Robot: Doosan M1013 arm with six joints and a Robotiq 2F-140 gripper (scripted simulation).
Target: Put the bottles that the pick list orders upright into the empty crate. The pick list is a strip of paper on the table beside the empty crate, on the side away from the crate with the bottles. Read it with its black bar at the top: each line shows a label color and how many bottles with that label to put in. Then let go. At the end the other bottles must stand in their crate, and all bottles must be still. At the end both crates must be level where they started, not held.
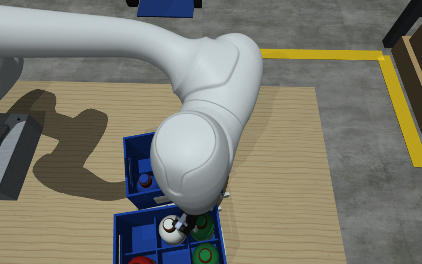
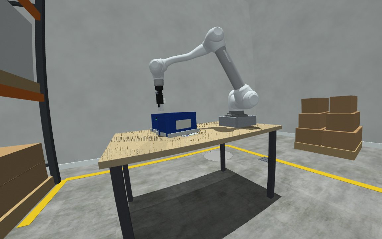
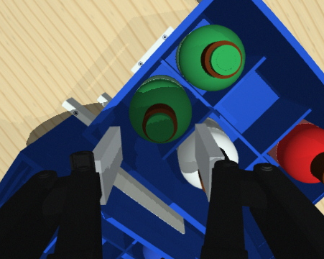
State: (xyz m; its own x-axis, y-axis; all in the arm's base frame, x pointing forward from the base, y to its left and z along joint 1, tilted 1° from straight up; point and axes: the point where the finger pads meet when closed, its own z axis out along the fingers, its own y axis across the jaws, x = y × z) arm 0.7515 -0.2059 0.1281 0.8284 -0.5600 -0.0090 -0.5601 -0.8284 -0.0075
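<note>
Now: the white bottle 80 mm behind my hand, 10 mm to the right of it and 140 mm below it. The rest, counted from my hand: pick list: 140 mm behind, 300 mm to the left, 230 mm below; blue bottle: 170 mm behind, 110 mm to the left, 140 mm below; red bottle: 160 mm behind, 120 mm to the right, 140 mm below.
</note>
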